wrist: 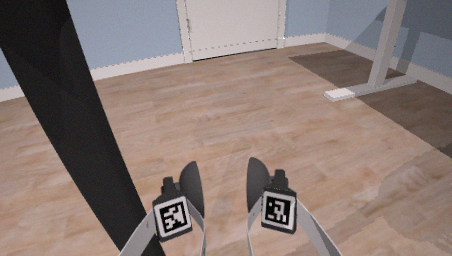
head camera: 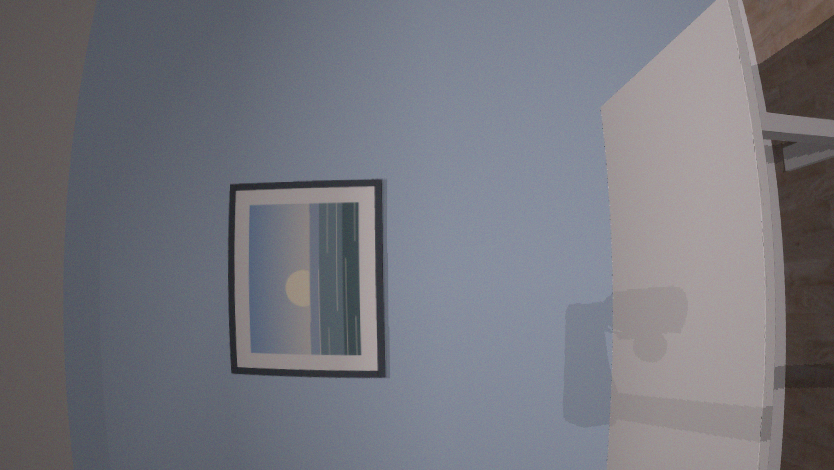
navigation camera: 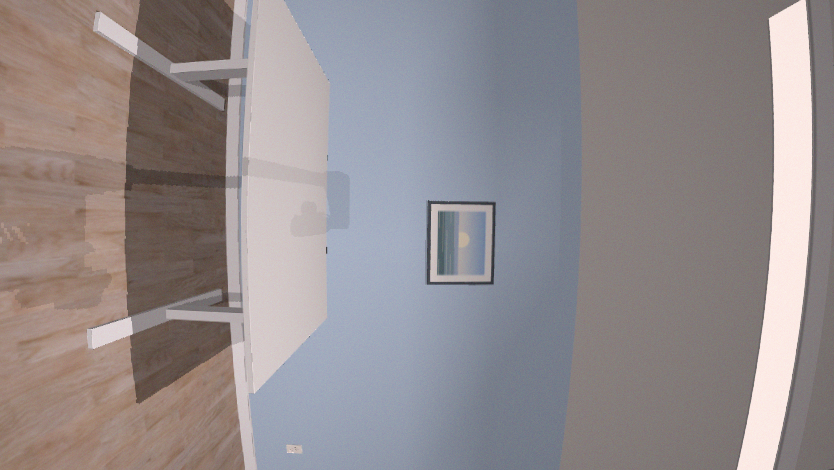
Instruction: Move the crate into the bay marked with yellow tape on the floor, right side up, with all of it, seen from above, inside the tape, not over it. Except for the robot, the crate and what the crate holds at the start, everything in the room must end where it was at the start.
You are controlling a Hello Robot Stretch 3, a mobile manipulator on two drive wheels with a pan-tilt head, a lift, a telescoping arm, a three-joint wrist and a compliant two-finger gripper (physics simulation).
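Frame: origin at the robot's base, x ahead, y left, z up, level; metres.
Seen in the pictures: gripper, fingertip midpoint: [wrist: 224, 178].
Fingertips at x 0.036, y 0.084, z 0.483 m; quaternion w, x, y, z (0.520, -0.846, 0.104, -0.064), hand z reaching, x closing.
Observation:
A point is followed by its place in that frame.
My gripper [wrist: 224, 178] @[x 0.036, y 0.084, z 0.483 m] shows in the wrist view at the bottom middle. Its two dark rubber fingertips stand apart with wood floor visible between them, and it is open and empty. The crate does not show in the head, navigation or wrist view. The bay marked with yellow tape does not show in these views either.
A white table [head camera: 682, 204] @[x 1.135, y -0.126, z 0.720 m] [navigation camera: 288, 128] @[x 1.074, y 0.522, z 0.720 m] stands against the blue wall; its leg [wrist: 388, 45] @[x 1.176, y 0.874, z 0.272 m] shows at the wrist view's right. A framed picture [head camera: 306, 279] @[x 1.635, y 0.016, z 1.578 m] [navigation camera: 461, 242] @[x 1.634, y 0.022, z 1.588 m] hangs above it. A white door [wrist: 232, 25] @[x 0.600, y 1.831, z 0.244 m] is at the back. A black post [wrist: 65, 100] crosses the wrist view's left.

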